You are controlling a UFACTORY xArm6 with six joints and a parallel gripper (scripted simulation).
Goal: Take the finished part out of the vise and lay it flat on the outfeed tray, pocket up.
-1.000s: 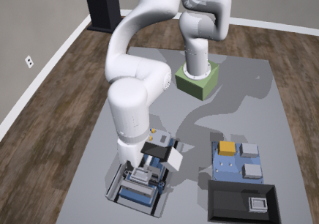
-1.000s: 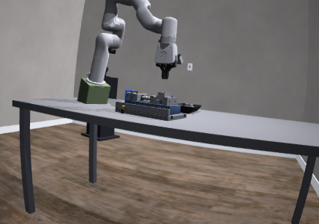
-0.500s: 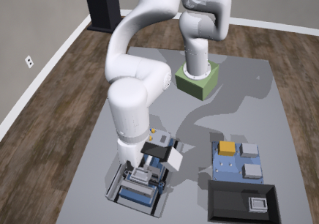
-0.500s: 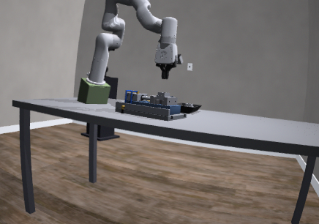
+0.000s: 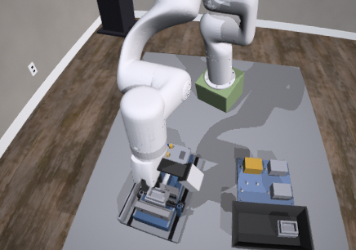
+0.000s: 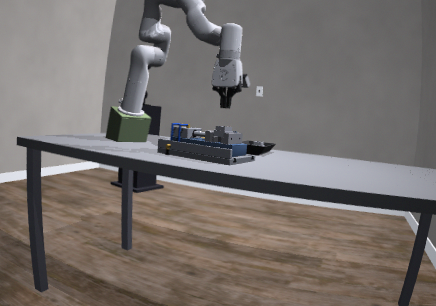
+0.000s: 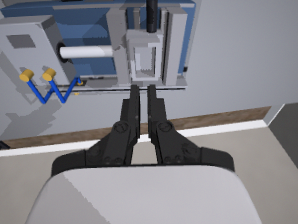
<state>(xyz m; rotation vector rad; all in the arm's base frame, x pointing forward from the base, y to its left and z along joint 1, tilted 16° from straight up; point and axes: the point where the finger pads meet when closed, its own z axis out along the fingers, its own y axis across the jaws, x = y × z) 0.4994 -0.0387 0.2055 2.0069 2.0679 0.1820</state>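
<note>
The white rod lies 8 cm behind my hand and 12 cm below it. From my hand the other things lie so: blue fixture plate 20 cm behind, 31 cm to the left, 19 cm below; orange block 23 cm behind, 26 cm to the left, 17 cm below.
</note>
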